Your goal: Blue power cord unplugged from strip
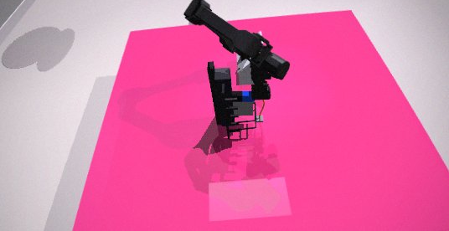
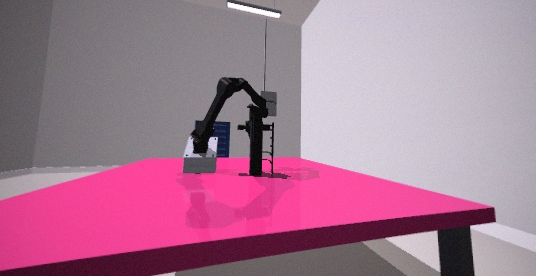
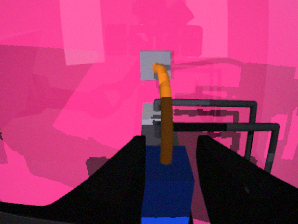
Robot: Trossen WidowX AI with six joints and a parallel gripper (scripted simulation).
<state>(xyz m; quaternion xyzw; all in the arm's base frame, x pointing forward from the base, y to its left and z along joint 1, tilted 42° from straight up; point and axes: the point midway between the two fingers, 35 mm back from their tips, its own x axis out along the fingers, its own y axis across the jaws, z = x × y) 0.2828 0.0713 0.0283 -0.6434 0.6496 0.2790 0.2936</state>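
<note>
My gripper tip is now 6 cm to the left of the blue plug.
</note>
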